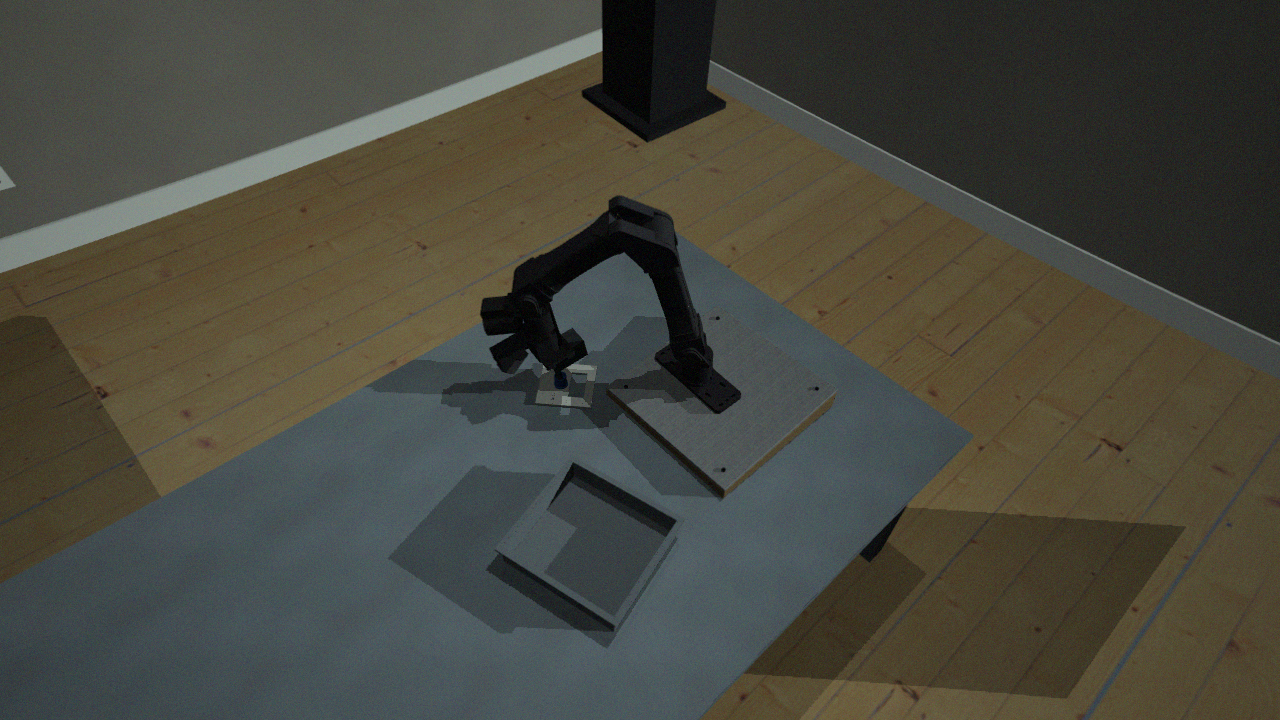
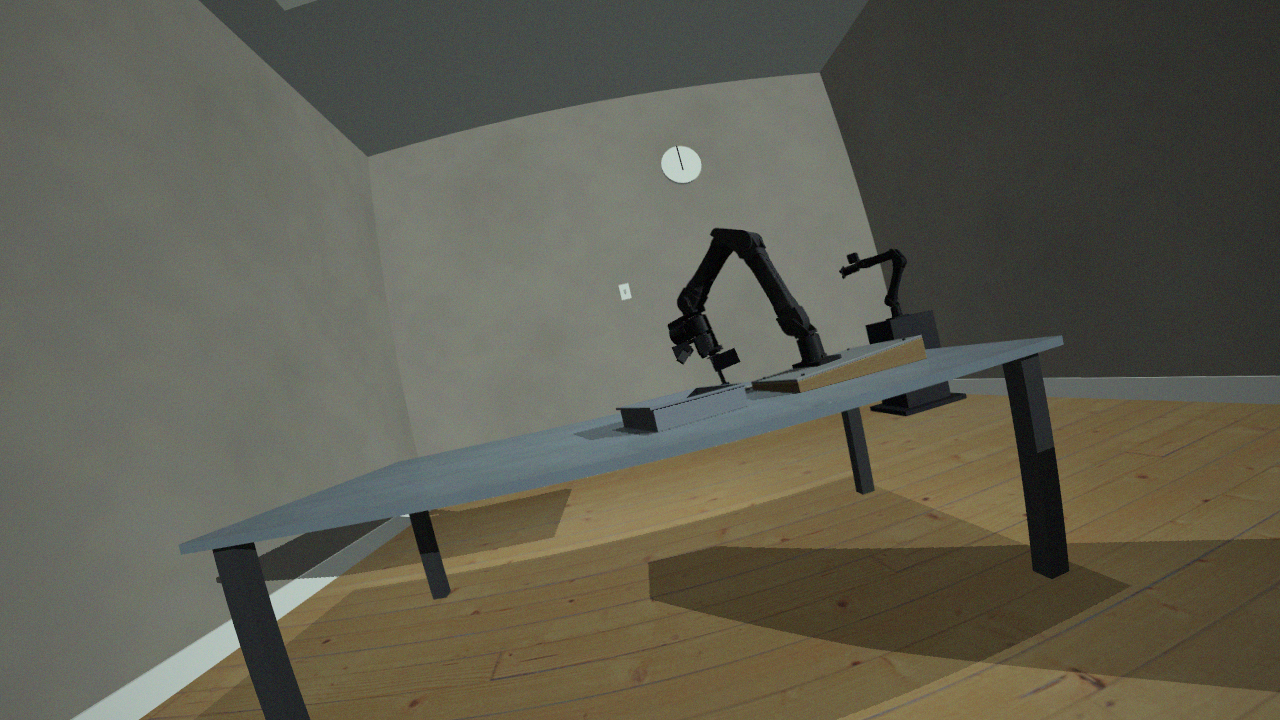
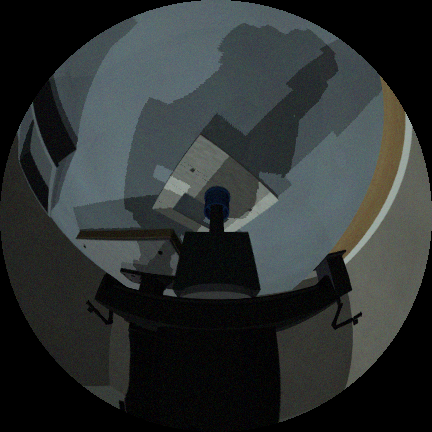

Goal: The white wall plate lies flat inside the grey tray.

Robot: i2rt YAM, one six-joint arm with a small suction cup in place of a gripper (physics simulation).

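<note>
The white wall plate (image 1: 577,395) (image 3: 201,160) lies on the blue-grey table (image 1: 267,555), just left of the arm's base board (image 1: 752,420) (image 2: 850,365). It sits mostly in the arm's shadow. My suction cup (image 1: 560,380) (image 2: 722,369) (image 3: 217,199) sits on the plate's face next to its rectangular opening and is sealed on it. I cannot tell whether the plate is raised off the table. The grey tray (image 1: 555,586) (image 2: 680,410) (image 3: 52,120) stands empty nearer the front of the table, apart from the plate.
The wooden base board carries the arm's foot right beside the plate. A black pedestal (image 1: 657,62) (image 2: 903,330) with a second small arm stands on the floor beyond the table. The table's right edge runs close behind the board.
</note>
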